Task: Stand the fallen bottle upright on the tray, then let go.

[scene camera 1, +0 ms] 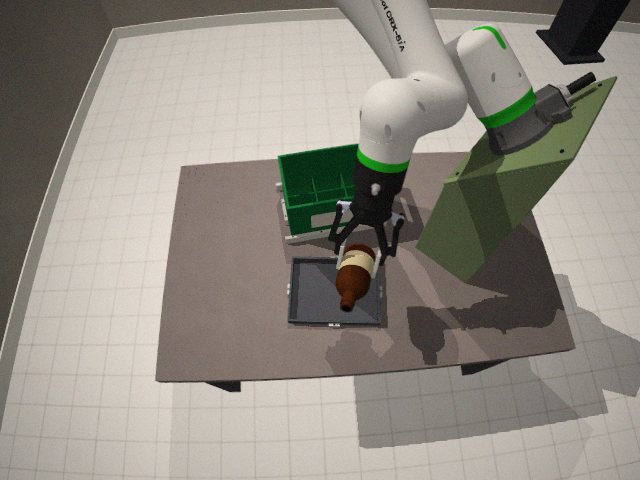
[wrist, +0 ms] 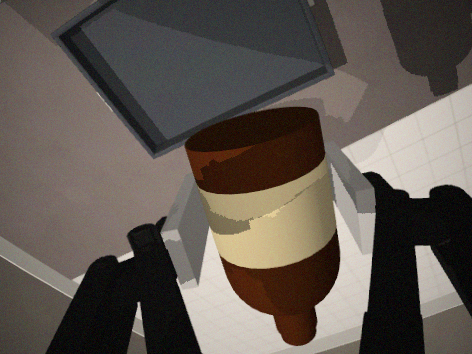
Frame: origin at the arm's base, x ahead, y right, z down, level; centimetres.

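Seen in the pictures: gripper, fingertip midpoint: (wrist: 263, 181); arm's base, link origin: (scene camera 1: 522, 135).
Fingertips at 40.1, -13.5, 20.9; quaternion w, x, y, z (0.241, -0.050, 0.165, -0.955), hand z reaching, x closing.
Note:
Offsets run from my fingertips to a thing's top centre, as dx, dy, dz. "*": to the spot under its first point. Level surfaces: height alone.
The brown bottle @(+1.7, -3.2, -6.0) (scene camera 1: 353, 281) (wrist: 282, 287) with a cream label is held above the tray, its neck pointing toward the table's front edge and its base turned toward the arm. My gripper (scene camera 1: 358, 259) (wrist: 263, 181) is shut on the bottle, with one pale finger pad on each side around the label. The dark grey tray @(* +10.5, +3.5, +23.0) (scene camera 1: 310, 297) (wrist: 200, 70) lies flat on the table below. In the wrist view the tray shows beyond the bottle's base, and the base overlaps the near edge of the tray. The bottle hides part of the tray's right half in the scene view.
A green crate @(-1.9, +31.7, +6.0) (scene camera 1: 300, 222) with compartments stands behind the tray, partly hidden by the arm. The arm's green pedestal (scene camera 1: 454, 227) stands on the right of the brown table @(dz +23.5) (scene camera 1: 222, 289). A dark post (scene camera 1: 578, 33) rises from the floor at the back right.

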